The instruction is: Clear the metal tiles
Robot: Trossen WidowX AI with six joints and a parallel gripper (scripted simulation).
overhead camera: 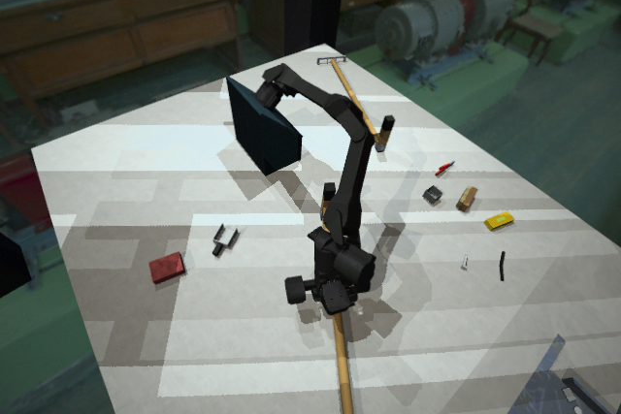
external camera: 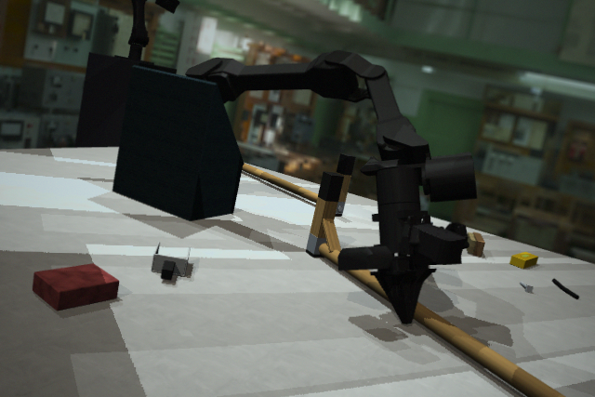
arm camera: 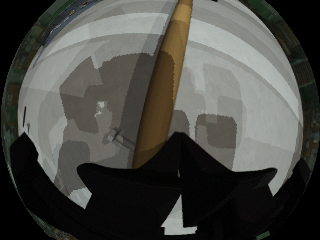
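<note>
The long scraper lies 3 cm ahead of my gripper tip and 6 cm above it. Also, from my gripper tip: grey box: 3 cm behind, 49 cm to the left; then grey bracket: 31 cm behind, 9 cm to the right; then red block: 33 cm behind, 24 cm to the right, 1 cm above.
</note>
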